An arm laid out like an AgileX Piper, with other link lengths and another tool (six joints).
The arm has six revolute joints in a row. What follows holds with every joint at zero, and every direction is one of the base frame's. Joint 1 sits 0.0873 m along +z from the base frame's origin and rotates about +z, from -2.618 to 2.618 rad. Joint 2 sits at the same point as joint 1 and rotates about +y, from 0 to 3.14 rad. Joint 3 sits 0.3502 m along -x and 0.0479 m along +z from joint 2 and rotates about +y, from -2.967 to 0 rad. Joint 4 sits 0.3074 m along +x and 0.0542 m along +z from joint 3 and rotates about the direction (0.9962, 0, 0.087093), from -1.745 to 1.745 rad. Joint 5 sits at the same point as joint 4 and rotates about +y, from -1.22 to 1.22 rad. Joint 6 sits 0.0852 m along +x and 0.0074 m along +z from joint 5 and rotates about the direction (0.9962, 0, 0.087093), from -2.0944 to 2.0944 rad. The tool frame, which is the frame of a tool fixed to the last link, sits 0.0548 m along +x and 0.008 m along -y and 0.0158 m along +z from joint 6; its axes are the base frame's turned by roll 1.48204, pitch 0.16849 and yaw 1.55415 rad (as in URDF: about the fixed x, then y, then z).
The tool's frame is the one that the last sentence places.
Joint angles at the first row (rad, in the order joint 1, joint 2, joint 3, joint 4, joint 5, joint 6):
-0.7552 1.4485 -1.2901 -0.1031 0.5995 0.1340
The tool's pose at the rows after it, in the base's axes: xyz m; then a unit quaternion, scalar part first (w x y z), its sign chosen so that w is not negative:
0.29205 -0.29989 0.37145 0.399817 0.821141 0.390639 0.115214
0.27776 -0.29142 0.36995 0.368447 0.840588 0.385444 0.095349
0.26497 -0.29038 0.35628 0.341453 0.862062 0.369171 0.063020
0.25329 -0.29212 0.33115 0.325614 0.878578 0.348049 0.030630
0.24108 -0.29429 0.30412 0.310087 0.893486 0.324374 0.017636
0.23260 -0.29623 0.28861 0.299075 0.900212 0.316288 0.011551
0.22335 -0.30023 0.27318 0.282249 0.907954 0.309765 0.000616
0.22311 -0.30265 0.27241 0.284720 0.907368 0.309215 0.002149
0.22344 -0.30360 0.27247 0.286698 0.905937 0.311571 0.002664
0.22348 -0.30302 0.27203 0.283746 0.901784 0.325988 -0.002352
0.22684 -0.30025 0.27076 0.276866 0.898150 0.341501 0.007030
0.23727 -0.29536 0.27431 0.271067 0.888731 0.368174 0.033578
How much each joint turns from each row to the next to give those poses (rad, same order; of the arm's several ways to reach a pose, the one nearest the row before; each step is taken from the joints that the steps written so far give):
0.0000 -0.0322 0.0000 -0.0039 0.0790 0.0148
0.0000 -0.0232 0.0000 -0.0226 0.1044 0.0303
0.0000 -0.0042 0.0246 -0.0660 0.0651 0.0731
-0.0011 0.0000 0.0679 -0.0831 0.0009 0.0947
-0.0194 0.0000 0.0762 -0.0310 -0.0291 0.0662
-0.0207 0.0012 0.0421 -0.0010 -0.0184 0.0090
-0.0261 0.0105 0.0300 0.0018 -0.0027 -0.0035
-0.0065 0.0033 0.0008 0.0023 -0.0116 -0.0047
-0.0019 0.0010 0.0000 0.0008 -0.0064 -0.0070
0.0000 0.0000 0.0000 0.0034 0.0059 -0.0339
0.0000 0.0000 0.0000 0.0430 -0.0012 -0.0555
0.0043 0.0007 -0.0152 0.0923 -0.0038 -0.1035

